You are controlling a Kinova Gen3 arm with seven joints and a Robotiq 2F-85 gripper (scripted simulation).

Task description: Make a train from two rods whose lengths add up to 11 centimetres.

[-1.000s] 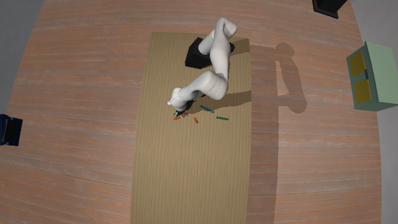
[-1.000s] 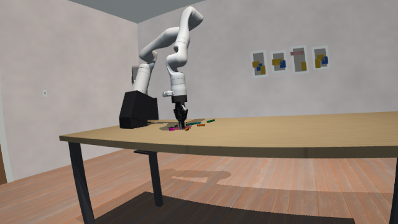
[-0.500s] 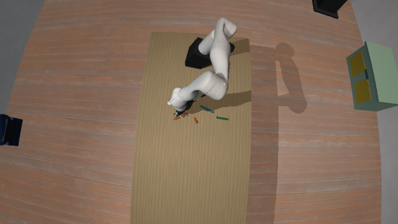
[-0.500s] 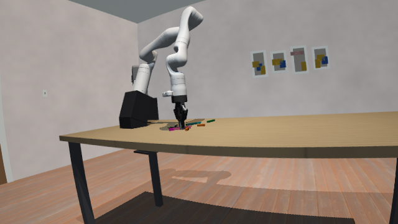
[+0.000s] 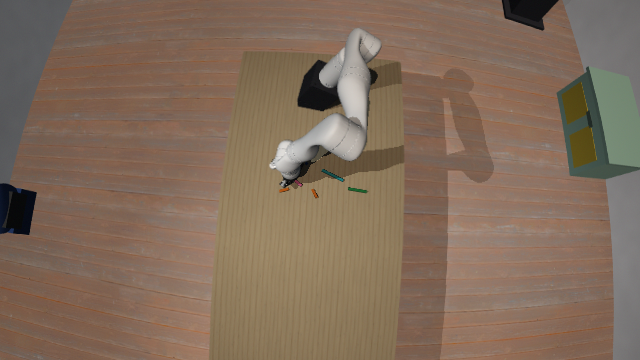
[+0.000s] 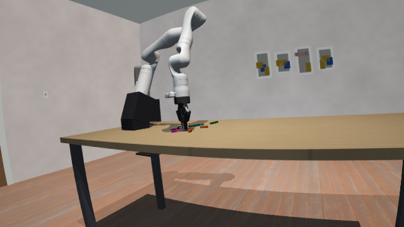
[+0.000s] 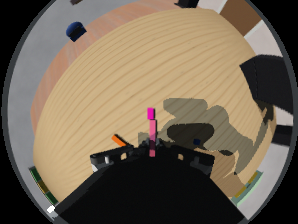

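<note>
The magenta rod is 50 mm to the right of my hand, 20 mm below it and 20 mm behind it. Also, from my hand: pink rod: 20 mm below; then turquoise rod: 160 mm to the left, 40 mm behind, 20 mm below; then blue rod: 80 mm behind, 40 mm to the left, 20 mm below.
</note>
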